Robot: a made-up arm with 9 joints. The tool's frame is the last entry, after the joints.
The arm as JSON. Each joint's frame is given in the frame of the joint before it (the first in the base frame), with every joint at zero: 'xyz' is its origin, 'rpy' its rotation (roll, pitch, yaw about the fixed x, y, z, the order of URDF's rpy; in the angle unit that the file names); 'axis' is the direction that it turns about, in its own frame. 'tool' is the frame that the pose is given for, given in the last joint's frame.
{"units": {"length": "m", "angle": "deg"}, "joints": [
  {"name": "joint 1", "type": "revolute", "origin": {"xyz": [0.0, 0.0, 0.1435], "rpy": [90.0, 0.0, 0.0]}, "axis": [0.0, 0.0, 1.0]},
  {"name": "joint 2", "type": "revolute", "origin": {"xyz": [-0.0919, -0.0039, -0.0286], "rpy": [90.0, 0.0, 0.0]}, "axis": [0.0, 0.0, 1.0]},
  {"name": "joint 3", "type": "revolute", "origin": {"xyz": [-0.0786, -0.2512, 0.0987], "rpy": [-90.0, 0.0, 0.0]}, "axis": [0.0, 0.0, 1.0]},
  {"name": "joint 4", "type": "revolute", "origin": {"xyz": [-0.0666, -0.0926, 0.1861], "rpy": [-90.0, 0.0, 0.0]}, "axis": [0.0, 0.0, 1.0]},
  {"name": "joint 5", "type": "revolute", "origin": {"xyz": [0.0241, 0.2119, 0.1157], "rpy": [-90.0, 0.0, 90.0]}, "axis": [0.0, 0.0, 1.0]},
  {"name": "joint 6", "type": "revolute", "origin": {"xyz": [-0.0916, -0.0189, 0.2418], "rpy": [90.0, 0.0, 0.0]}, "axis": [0.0, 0.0, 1.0]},
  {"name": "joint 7", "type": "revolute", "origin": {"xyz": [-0.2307, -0.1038, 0.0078], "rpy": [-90.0, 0.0, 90.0]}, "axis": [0.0, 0.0, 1.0]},
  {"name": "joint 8", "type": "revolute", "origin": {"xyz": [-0.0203, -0.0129, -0.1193], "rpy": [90.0, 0.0, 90.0]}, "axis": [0.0, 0.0, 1.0]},
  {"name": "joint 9", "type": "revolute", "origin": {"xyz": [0.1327, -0.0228, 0.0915], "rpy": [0.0, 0.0, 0.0]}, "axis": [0.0, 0.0, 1.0]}
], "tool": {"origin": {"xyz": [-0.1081, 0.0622, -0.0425], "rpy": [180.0, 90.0, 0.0]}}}
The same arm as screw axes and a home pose.
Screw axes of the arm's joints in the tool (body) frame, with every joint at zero. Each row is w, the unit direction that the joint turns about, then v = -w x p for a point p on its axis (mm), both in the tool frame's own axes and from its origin. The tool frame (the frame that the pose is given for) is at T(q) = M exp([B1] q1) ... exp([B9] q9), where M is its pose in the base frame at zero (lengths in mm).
B1: w 0 -1 0 v 64.5 0.0 -379.7
B2: w 0 0 -1 v 34.6 287.8 0.0
B3: w 0 -1 0 v -38.1 0.0 -209.2
B4: w 0 0 1 v 30.5 -142.6 0.0
B5: w -1 0 0 v 0.0 15.0 242.4
B6: w 0 0 1 v 150.8 75.1 0.0
B7: w 0 -1 0 v 11.7 0.0 -28.7
B8: w -1 0 0 v 0.0 -24.6 39.4
B9: w -1 0 0 v 0.0 108.1 62.2
M =
1 0 0 -379.7
0 1 0 63.2
0 0 1 79.0
0 0 0 1

